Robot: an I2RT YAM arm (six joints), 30 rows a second.
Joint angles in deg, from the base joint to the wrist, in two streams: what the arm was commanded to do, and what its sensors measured. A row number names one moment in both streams.
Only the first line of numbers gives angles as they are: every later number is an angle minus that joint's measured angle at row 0.
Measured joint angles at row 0:
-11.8 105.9 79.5 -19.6 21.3 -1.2
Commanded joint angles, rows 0 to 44:
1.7 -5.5 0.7 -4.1 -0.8 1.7
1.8 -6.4 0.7 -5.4 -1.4 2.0
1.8 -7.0 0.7 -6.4 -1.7 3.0
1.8 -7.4 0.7 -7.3 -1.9 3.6
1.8 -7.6 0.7 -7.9 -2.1 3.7
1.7 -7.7 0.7 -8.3 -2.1 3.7
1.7 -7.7 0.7 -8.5 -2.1 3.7
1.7 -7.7 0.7 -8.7 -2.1 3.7
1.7 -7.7 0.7 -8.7 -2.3 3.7
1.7 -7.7 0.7 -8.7 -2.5 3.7
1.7 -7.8 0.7 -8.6 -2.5 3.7
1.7 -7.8 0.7 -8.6 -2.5 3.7
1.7 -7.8 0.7 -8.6 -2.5 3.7
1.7 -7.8 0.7 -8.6 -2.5 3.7
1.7 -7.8 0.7 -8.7 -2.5 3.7
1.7 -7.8 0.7 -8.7 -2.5 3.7
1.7 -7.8 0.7 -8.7 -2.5 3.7
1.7 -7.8 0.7 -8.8 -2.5 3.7
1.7 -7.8 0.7 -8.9 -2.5 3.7
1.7 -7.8 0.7 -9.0 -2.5 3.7
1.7 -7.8 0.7 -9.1 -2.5 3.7
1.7 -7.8 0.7 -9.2 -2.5 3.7
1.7 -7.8 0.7 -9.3 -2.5 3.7
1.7 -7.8 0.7 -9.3 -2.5 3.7
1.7 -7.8 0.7 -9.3 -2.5 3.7
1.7 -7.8 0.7 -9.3 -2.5 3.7
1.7 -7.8 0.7 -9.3 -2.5 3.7
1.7 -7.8 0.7 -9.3 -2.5 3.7
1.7 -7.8 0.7 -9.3 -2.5 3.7
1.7 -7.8 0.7 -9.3 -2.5 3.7
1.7 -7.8 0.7 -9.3 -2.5 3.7
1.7 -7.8 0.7 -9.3 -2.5 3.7
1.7 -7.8 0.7 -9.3 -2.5 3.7
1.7 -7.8 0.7 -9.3 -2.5 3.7
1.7 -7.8 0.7 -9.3 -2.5 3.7
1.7 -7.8 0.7 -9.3 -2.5 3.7
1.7 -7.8 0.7 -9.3 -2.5 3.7
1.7 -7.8 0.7 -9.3 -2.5 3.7
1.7 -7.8 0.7 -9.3 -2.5 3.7
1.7 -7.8 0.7 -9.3 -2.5 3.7
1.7 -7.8 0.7 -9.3 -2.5 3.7
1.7 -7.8 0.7 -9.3 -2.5 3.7
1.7 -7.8 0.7 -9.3 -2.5 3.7
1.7 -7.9 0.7 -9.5 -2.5 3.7
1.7 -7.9 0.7 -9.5 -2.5 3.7
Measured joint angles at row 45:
1.7 -7.9 0.1 -9.2 -2.2 2.8
